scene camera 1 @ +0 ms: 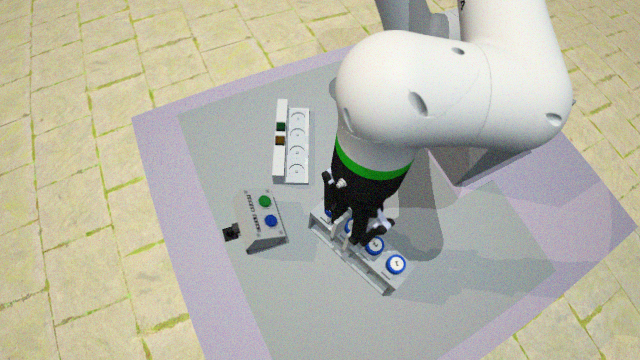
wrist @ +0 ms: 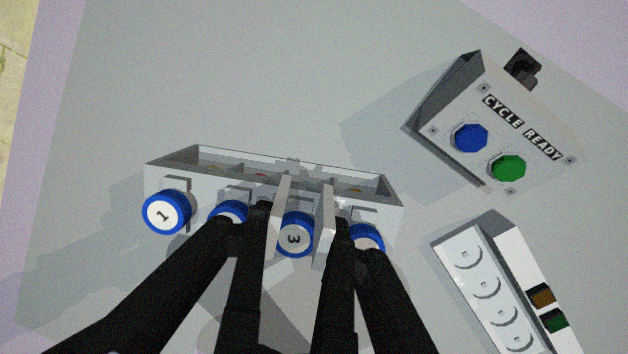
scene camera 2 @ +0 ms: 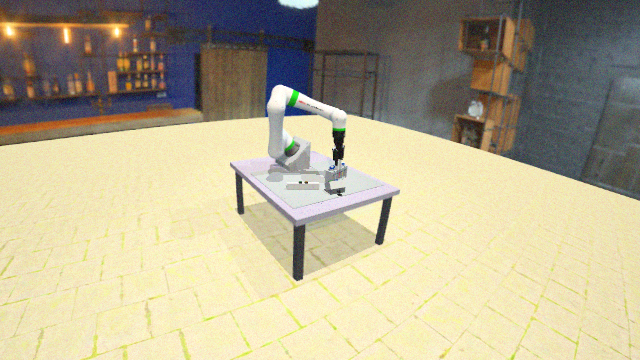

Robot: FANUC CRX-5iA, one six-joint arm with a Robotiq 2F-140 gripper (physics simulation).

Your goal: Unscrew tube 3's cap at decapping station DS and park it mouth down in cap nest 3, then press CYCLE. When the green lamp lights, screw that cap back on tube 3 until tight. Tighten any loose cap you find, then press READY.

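Frame: origin at the arm's base, x down, y ahead, z right, level; millimetres.
Where they show: gripper, between the fingertips: (scene camera 1: 342,238) (wrist: 303,196) (scene camera 2: 338,169); arm's base, origin of its link: (scene camera 2: 292,149).
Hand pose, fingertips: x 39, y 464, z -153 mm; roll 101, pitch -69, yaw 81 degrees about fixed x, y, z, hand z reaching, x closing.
Note:
Each offset is from my fingertips to the top centre of the thing. "spot": to the spot under its first point.
The tube rack {spot: dx +12, dy -47, dz -107 mm} (scene camera 1: 386,283) (wrist: 154,177) holds several tubes with blue caps. In the wrist view the cap marked 3 {dx -25, dy -24, dz +10 mm} (wrist: 294,238) sits on its tube between my two grey finger pads, and both pads touch its sides. My gripper (wrist: 303,196) (scene camera 1: 345,232) (scene camera 2: 338,163) points straight down and is shut on this cap, which is mostly hidden in scene camera 1. Cap 1 {dx -24, dy -69, dz -84 mm} (scene camera 1: 395,263) (wrist: 162,214) and cap 2 {dx -24, dy -46, dz -37 mm} (scene camera 1: 373,245) stand to one side and cap 4 {dx -28, dy -1, dz +57 mm} (wrist: 367,235) to the other. The white cap nest strip {spot: dx +88, dy -7, dz +278 mm} (scene camera 1: 297,145) (wrist: 482,282) has empty nests.
The button box {dx +13, dy +139, dz +114 mm} (scene camera 1: 255,232) carries the blue CYCLE button {dx +22, dy +117, dz +91 mm} (scene camera 1: 271,220) (wrist: 470,138) and the green READY button {dx +22, dy +116, dz +136 mm} (scene camera 1: 264,200) (wrist: 508,167). A dark green lamp {dx +44, dy +22, dz +317 mm} (scene camera 1: 280,126) (wrist: 555,321) and an amber lamp {dx +44, dy +37, dz +280 mm} (scene camera 1: 280,140) (wrist: 543,298) sit beside the nests. A small black block {spot: dx +88, dy +203, dz +114 mm} (scene camera 1: 231,232) lies by the box.

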